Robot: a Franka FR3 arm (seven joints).
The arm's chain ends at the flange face. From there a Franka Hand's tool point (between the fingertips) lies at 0.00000 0.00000 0.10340 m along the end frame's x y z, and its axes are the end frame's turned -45 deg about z.
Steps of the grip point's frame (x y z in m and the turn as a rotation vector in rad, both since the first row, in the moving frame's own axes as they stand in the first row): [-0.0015, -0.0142, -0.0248, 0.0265, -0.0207, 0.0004]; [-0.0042, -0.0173, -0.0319, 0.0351, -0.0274, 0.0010]
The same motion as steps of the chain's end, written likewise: [-0.0077, -0.0086, -0.0247, 0.0041, -0.0334, 0.0004]; [-0.0106, -0.0087, -0.0318, 0.0054, -0.0442, 0.0010]
